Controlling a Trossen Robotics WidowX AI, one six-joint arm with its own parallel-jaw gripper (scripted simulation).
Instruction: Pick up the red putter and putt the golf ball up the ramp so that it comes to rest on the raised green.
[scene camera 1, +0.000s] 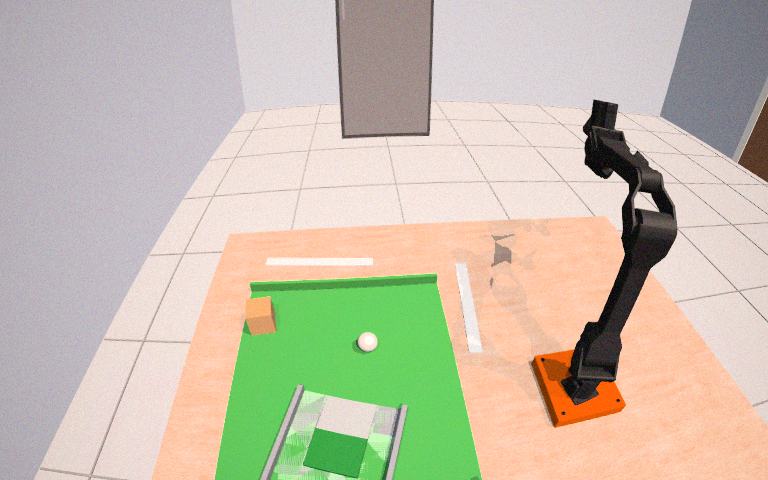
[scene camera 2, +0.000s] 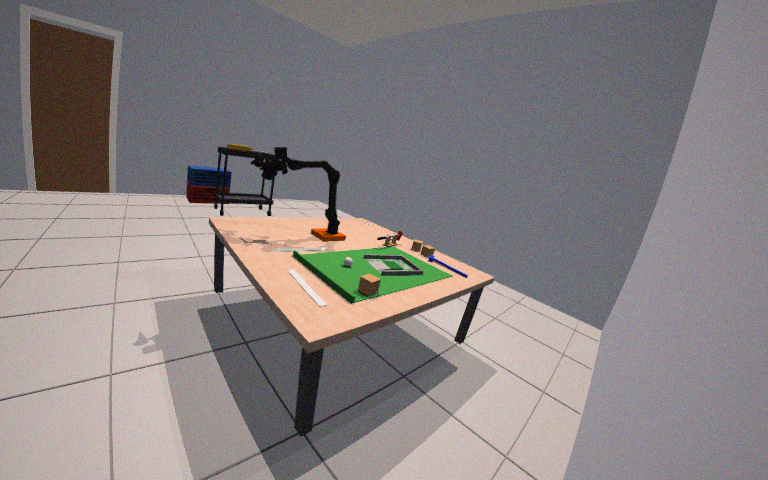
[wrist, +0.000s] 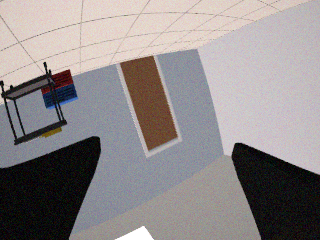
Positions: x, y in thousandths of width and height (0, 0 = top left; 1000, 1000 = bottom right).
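Observation:
Present in the scene: a green mat (scene camera 1: 412, 720), visible in scene camera 2 as well (scene camera 2: 432, 549); a wooden block (scene camera 1: 339, 657); a white strip (scene camera 1: 352, 543). The wooden block is out of frame in the wrist view. The white strip, too, is out of frame in the wrist view. My gripper (wrist: 530, 619) is open and holds nothing.

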